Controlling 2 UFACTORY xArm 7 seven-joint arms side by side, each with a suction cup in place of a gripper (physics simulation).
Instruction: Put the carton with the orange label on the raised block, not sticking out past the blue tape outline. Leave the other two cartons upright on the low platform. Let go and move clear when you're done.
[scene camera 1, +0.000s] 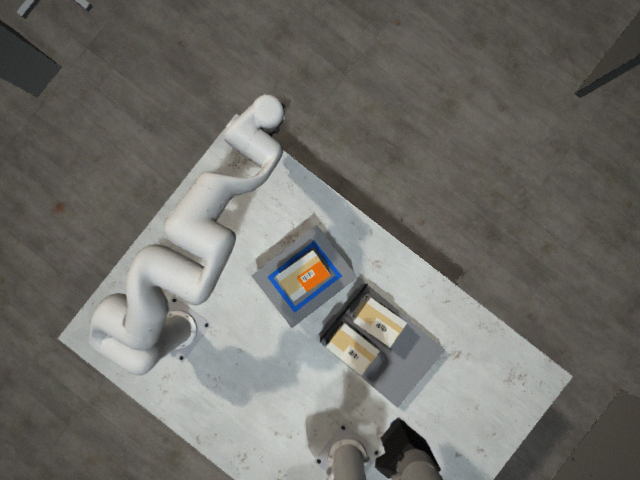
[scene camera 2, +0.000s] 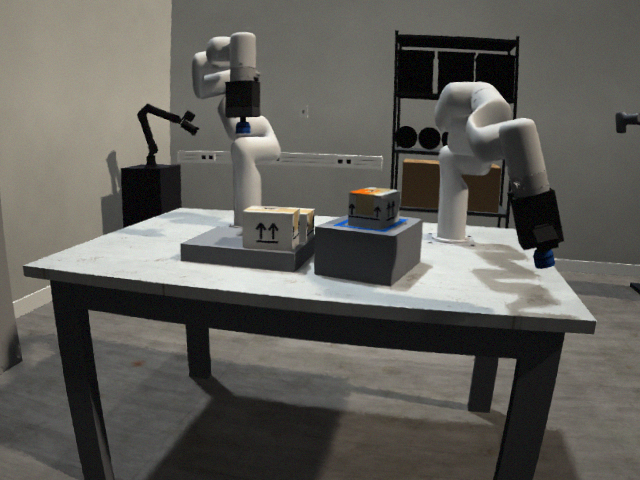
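Pixels of known places: left end effector, tool point: (scene camera 2: 545, 265); right end effector, tool point: (scene camera 2: 243, 133); left arm's base, origin of the base link: (scene camera 1: 178, 329) (scene camera 2: 450, 239); right arm's base, origin of the base link: (scene camera 1: 347, 456).
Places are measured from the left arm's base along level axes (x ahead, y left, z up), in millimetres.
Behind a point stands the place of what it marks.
Note:
The carton with the orange label (scene camera 1: 303, 277) {x 409, y -226, z 202 mm} (scene camera 2: 373, 207) {x 479, y -220, z 171 mm} stands upright on the raised block (scene camera 1: 271, 290) {x 311, y -174, z 120 mm} (scene camera 2: 351, 253) {x 525, y -263, z 66 mm}, label up. In scene camera 1 it appears inside the blue tape outline (scene camera 1: 316, 291) {x 391, y -284, z 121 mm}. One plain carton (scene camera 1: 379, 321) {x 435, y -482, z 144 mm} (scene camera 2: 270, 228) {x 478, y -476, z 103 mm} and another plain carton (scene camera 1: 353, 348) {x 323, y -474, z 124 mm} (scene camera 2: 306, 225) {x 367, y -408, z 93 mm} stand upright, side by side, on the low platform (scene camera 1: 413, 366) {x 380, y -678, z 48 mm} (scene camera 2: 222, 254) {x 491, y -602, z 29 mm}. My left gripper (scene camera 2: 544, 258) is open and empty, well right of the block near the table's end. My right gripper (scene camera 2: 242, 127) is open and empty, high behind the platform. Both cups are hidden in scene camera 1.
The white table (scene camera 1: 496, 392) {x 473, y -965, z 0 mm} (scene camera 2: 129, 263) {x 551, y -851, z 0 mm} carries both arms. The block stands close beside the platform. A shelf rack (scene camera 2: 395, 108) and a dark cabinet (scene camera 2: 150, 193) with a small black arm stand behind the table in scene camera 2.

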